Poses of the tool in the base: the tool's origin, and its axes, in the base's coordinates. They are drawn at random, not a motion.
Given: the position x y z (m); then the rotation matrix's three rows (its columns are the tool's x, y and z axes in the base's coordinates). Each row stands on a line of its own.
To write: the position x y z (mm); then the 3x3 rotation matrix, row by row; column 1 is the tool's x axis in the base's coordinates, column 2 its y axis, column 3 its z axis. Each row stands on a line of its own. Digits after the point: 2 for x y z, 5 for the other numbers.
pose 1, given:
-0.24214, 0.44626, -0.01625
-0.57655, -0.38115, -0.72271
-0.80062, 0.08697, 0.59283
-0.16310, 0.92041, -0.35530
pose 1, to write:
-242.14, 446.26, -16.25
-0.57655, -0.38115, -0.72271
-0.80062, 0.08697, 0.59283
-0.16310, 0.92041, -0.35530

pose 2, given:
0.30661, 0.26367, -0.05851
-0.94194, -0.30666, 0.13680
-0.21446, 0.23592, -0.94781
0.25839, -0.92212, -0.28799
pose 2, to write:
306.61, 263.67, -58.51
-0.94194, -0.30666, 0.13680
-0.21446, 0.23592, -0.94781
0.25839, -0.92212, -0.28799

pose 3, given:
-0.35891, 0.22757, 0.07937
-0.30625, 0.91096, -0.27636
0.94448, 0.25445, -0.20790
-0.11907, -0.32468, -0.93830
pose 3, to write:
-358.91, 227.57, 79.37
-0.30625, 0.91096, -0.27636
0.94448, 0.25445, -0.20790
-0.11907, -0.32468, -0.93830

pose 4, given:
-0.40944, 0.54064, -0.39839
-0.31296, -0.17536, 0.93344
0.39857, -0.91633, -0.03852
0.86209, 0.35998, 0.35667
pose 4, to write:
-409.44, 540.64, -398.39
-0.31296, -0.17536, 0.93344
0.39857, -0.91633, -0.03852
0.86209, 0.35998, 0.35667

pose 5, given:
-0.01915, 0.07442, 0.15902
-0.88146, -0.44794, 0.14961
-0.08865, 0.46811, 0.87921
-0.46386, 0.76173, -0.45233
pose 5, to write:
-19.15, 74.42, 159.02
-0.88146, -0.44794, 0.14961
-0.08865, 0.46811, 0.87921
-0.46386, 0.76173, -0.45233

